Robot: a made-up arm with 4 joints. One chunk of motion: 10 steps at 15 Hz.
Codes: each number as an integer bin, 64 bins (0 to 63) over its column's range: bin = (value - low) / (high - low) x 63, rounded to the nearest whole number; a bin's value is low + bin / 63 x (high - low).
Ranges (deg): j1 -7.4..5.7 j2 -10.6..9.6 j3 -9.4..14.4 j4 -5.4..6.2
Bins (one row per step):
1: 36 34 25 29
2: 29 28 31 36
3: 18 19 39 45
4: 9 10 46 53
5: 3 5 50 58
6: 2 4 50 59
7: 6 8 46 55
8: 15 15 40 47
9: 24 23 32 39
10: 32 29 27 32
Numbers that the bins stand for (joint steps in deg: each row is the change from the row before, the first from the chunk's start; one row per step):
1: 0.086 0.302 0.044 -0.060
2: -1.370 -1.622 2.311 1.229
3: -3.657 -4.508 5.333 2.886
4: -5.529 -7.394 7.978 4.359
5: -6.776 -8.997 9.489 5.279
6: -6.984 -9.317 9.489 5.463
7: -6.152 -8.035 7.978 4.727
8: -4.281 -5.790 5.711 3.254
9: -2.410 -3.225 2.689 1.781
10: -0.746 -1.302 0.800 0.492

